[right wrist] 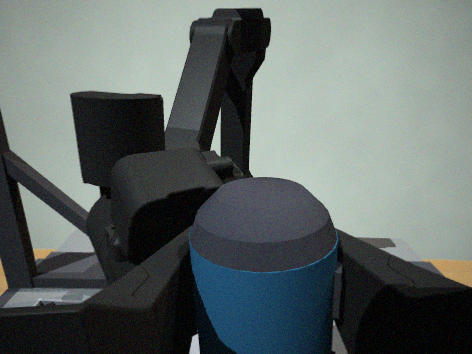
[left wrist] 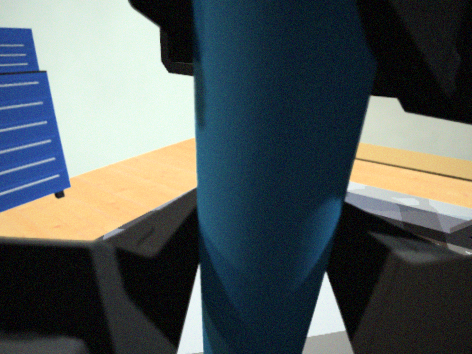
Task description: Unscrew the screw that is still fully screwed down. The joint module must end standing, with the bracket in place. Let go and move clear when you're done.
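Observation:
A thick blue handle with a rounded dark grey end cap stands roughly upright in both views. My left gripper is shut on the handle, one finger on each side. My right gripper is shut on the same handle just below the cap. The right gripper's black fingers also flank the handle above the left fingers in the left wrist view. The handle's lower end is out of view. The screws, joint module and bracket cannot be made out in either view.
The dark left arm rises close behind the handle in the right wrist view, with a dark frame post farther left. A blue cabinet with pale stripes stands at the left in the left wrist view, beside the wooden surface.

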